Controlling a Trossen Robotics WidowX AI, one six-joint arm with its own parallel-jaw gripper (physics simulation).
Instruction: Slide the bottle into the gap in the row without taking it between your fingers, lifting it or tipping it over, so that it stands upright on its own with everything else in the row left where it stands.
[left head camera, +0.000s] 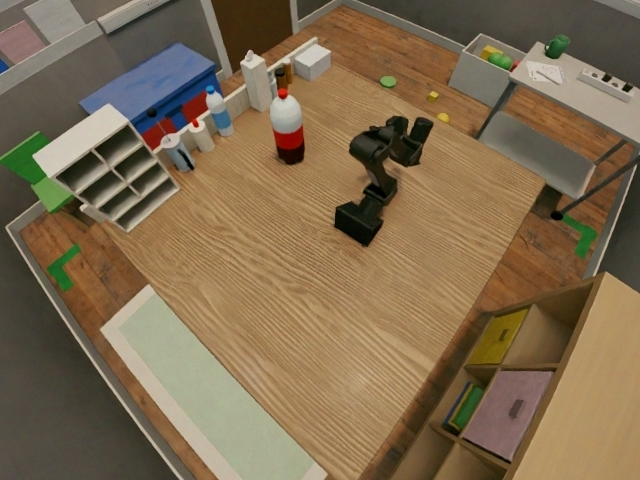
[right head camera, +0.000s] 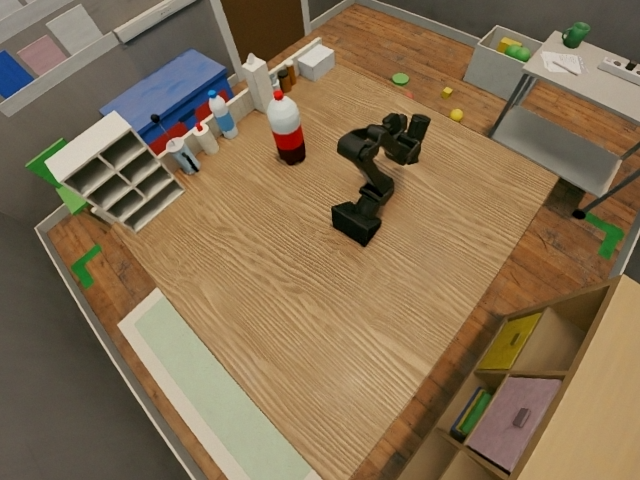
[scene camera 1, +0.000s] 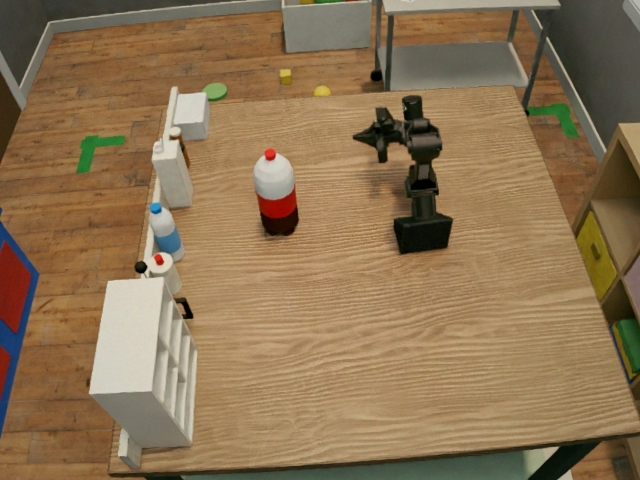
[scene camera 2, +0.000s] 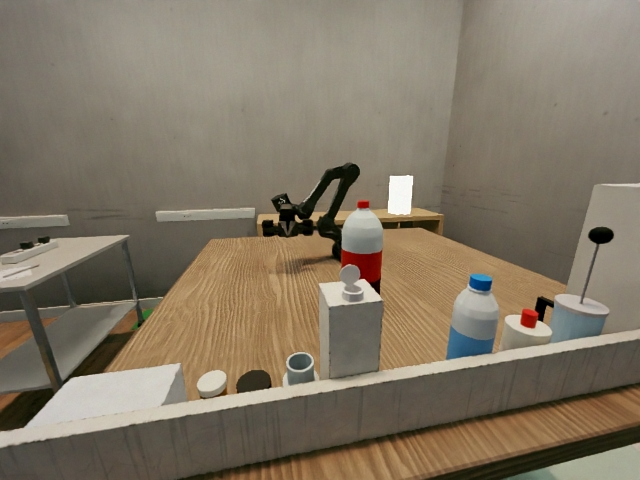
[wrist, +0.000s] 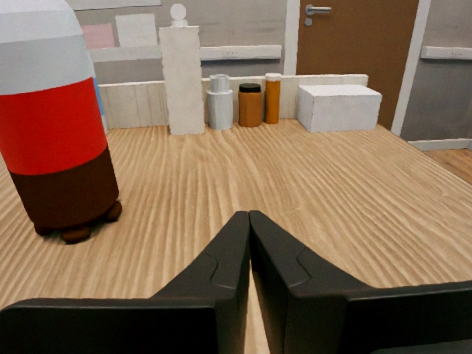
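The large bottle with red cap, red label and dark base stands upright on the table, apart from the row. The row stands along a low white ledge. Its gap lies between the tall white carton and the blue-capped water bottle. My gripper is shut and empty, low over the table. It is apart from the large bottle, which is to its left in the wrist view.
Beyond the carton are a silver bottle, a brown jar, an orange bottle and a white box. Beyond the water bottle are a white red-capped bottle, a blue canister and a white shelf unit.
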